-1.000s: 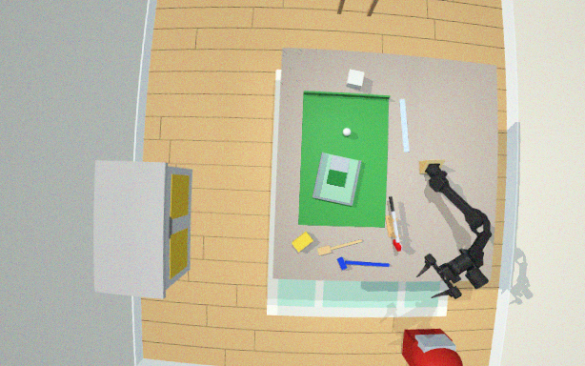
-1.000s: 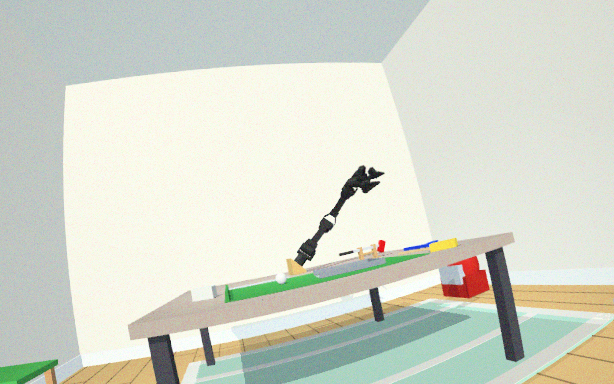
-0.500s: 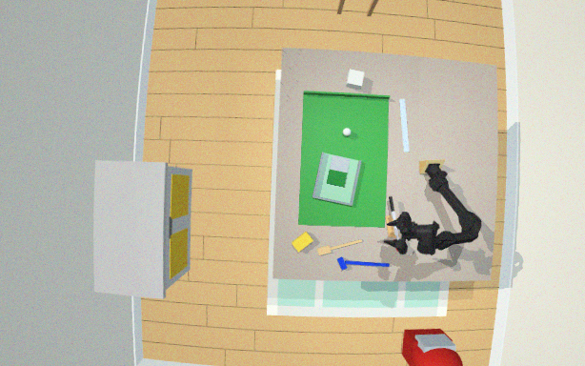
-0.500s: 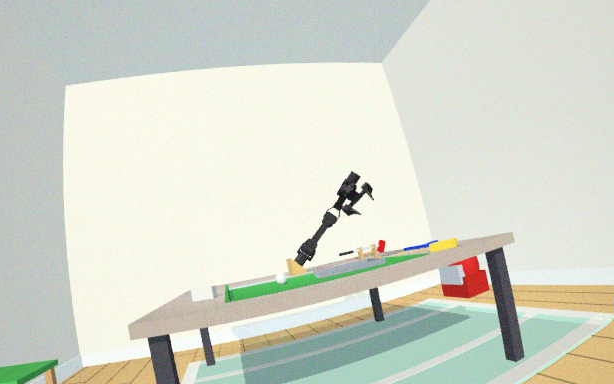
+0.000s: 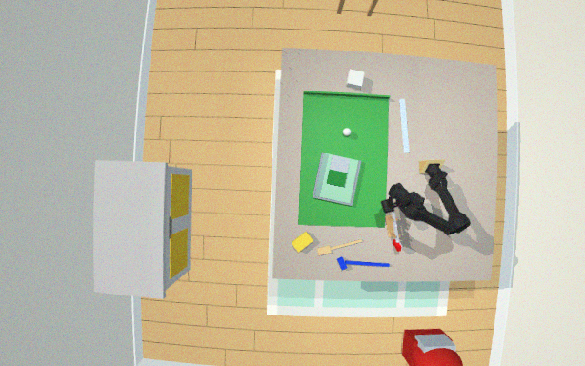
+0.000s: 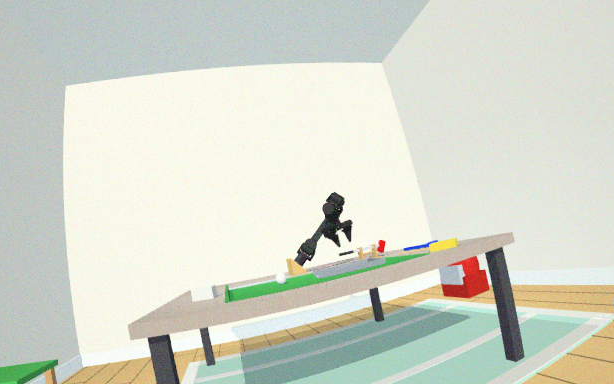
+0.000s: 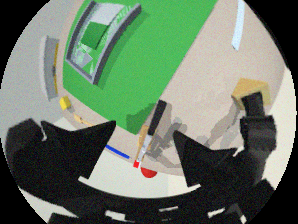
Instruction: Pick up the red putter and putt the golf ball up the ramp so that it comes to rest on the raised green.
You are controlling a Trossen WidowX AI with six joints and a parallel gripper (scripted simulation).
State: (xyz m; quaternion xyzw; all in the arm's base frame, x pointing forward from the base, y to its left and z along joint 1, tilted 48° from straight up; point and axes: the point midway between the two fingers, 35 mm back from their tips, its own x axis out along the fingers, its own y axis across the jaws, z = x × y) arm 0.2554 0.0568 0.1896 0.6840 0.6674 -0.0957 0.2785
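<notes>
Right now the red putter is 12 cm to the left of my gripper tip, 5 cm below it and 4 cm behind it. Round my gripper tip: blue putter: 34 cm to the left, 13 cm ahead, 9 cm below; then wooden stand: 13 cm to the left, 7 cm below, 4 cm behind; then white golf ball: 39 cm to the right, 21 cm ahead, 8 cm below.
</notes>
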